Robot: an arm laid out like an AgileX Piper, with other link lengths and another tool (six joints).
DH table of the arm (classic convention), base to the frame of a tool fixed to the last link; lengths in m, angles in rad. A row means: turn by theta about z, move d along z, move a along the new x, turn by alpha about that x. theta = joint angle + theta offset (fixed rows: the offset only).
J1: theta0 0  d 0.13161  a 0  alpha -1.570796
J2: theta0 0.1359  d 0  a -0.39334  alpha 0
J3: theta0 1.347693  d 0  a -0.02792  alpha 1.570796
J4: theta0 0  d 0.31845  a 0  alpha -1.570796
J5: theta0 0  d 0  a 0  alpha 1.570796
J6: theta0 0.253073  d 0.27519  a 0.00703  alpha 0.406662
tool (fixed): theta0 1.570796  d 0.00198  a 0  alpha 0
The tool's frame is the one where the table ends.
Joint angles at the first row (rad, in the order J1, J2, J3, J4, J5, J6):
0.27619 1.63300 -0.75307 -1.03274 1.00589 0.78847
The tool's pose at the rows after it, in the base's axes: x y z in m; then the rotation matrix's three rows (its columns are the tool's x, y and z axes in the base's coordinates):
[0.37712 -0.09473 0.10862], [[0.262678 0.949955 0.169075], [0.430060 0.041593 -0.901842], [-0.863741 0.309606 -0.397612]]
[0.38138 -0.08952 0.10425], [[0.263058 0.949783 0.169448], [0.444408 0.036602 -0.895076], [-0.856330 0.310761 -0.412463]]
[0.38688 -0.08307 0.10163], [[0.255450 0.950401 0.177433], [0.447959 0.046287 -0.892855], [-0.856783 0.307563 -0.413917]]
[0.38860 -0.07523 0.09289], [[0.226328 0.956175 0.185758], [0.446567 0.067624 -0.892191], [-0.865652 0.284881 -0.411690]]
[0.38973 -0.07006 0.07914], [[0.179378 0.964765 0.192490], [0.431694 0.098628 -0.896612], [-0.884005 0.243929 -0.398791]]
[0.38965 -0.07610 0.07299], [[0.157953 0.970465 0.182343], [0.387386 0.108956 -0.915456], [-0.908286 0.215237 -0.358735]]
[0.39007 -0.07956 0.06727], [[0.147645 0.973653 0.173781], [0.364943 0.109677 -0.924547], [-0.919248 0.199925 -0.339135]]
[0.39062 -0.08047 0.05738], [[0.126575 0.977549 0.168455], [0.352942 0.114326 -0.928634], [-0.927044 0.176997 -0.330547]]
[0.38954 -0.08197 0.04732], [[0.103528 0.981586 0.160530], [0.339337 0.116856 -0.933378], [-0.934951 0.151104 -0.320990]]
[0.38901 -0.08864 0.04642], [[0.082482 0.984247 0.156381], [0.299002 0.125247 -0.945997], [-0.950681 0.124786 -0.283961]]
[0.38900 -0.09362 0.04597], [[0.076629 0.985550 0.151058], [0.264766 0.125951 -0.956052], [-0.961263 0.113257 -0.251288]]
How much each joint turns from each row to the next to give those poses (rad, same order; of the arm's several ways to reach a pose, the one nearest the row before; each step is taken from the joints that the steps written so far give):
0.00001 0.01541 -0.00428 0.02078 -0.02639 0.00000
0.00211 0.01241 -0.01107 0.01238 -0.01193 0.00001
0.01247 0.01650 -0.01353 0.00273 0.00000 -0.00002
0.02011 0.02701 -0.00255 -0.00001 -0.00001 0.00000
0.01830 0.04467 0.00000 -0.01171 0.00215 0.00001
0.00534 0.04025 -0.00071 -0.03119 0.02893 0.02178
0.00001 0.02807 -0.00151 -0.01639 0.01172 0.01674
0.00000 0.03311 -0.00235 -0.00892 -0.00001 0.00762
-0.00001 0.03297 -0.00071 -0.00692 0.00213 0.00692
0.00002 0.02525 -0.00228 -0.02137 0.02946 0.00314
0.00159 0.02168 -0.00158 -0.01972 0.02558 0.01697

